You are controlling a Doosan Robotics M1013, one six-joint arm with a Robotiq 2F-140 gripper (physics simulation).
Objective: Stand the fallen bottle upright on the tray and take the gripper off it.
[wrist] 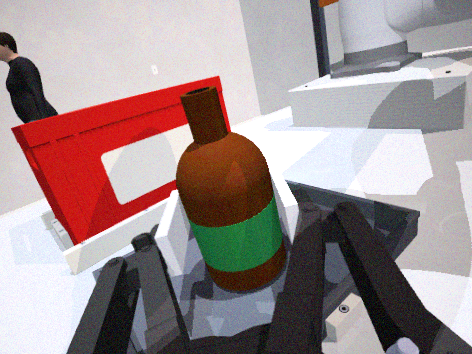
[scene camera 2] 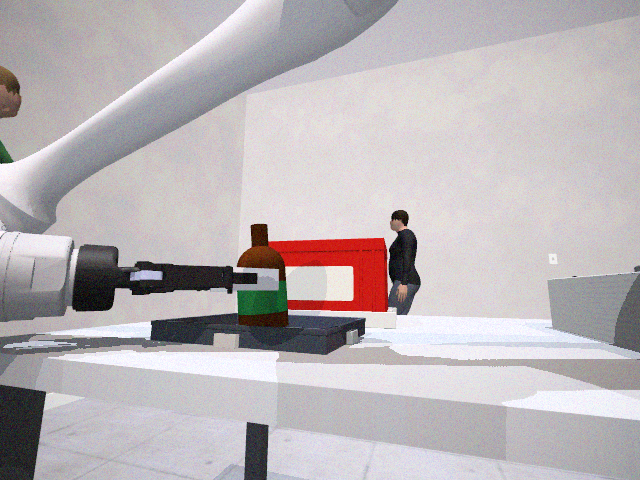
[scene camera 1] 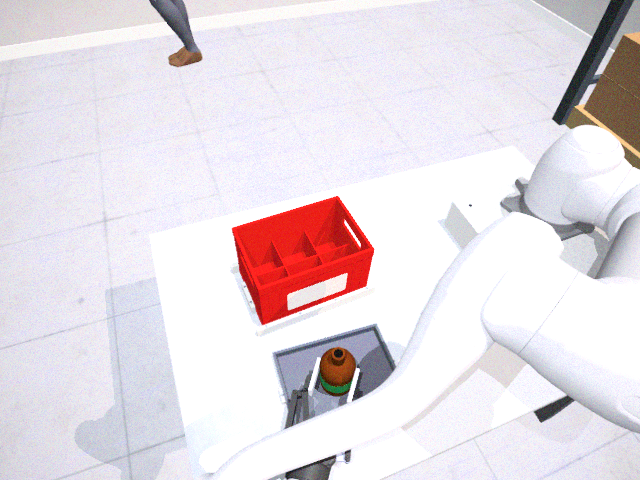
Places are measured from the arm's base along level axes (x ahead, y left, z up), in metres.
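Pixels of known places: gripper, fingertip midpoint: (wrist: 228,193) (scene camera 2: 265,281) (scene camera 1: 338,366); arm's base at its link origin: (wrist: 375,68) (scene camera 1: 545,216).
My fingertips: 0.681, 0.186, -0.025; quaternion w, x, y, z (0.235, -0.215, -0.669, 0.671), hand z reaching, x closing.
Observation:
For each thing: its top centre in the pictures, then the offset to it from my fingertips, as dx, dy, dz.
- brown bottle with a green band, top centre: (wrist: 200,88) (scene camera 2: 263,224) (scene camera 1: 340,350) +0.004, +0.005, +0.087
- dark tray at its top centre: (wrist: 248,244) (scene camera 2: 268,318) (scene camera 1: 339,375) -0.008, +0.000, -0.056
- red divided crate at its top centre: (wrist: 115,100) (scene camera 1: 302,238) (scene camera 2: 327,246) -0.017, -0.275, +0.093
The brown bottle with a green band (scene camera 1: 337,369) (scene camera 2: 262,304) (wrist: 235,215) is upright. My gripper (scene camera 1: 337,376) (scene camera 2: 262,279) (wrist: 228,193) is shut on it, with a white finger pad at either side around the body. The gripper reaches in level from the left in scene camera 2. The bottle's base is inside the outline of the dark tray (scene camera 1: 325,339) (scene camera 2: 310,342) (wrist: 360,204), at or very close to its floor; the near rim and the dark shadow make the exact contact hard to tell.
A red divided crate (scene camera 1: 273,304) (scene camera 2: 372,279) (wrist: 65,170) stands on the table behind the tray. A pale block (scene camera 2: 584,304) (wrist: 370,107) under the arm's base is to the right. The arm passes over the tray's right side in scene camera 1. A person (scene camera 2: 405,258) (wrist: 27,85) is beyond the table.

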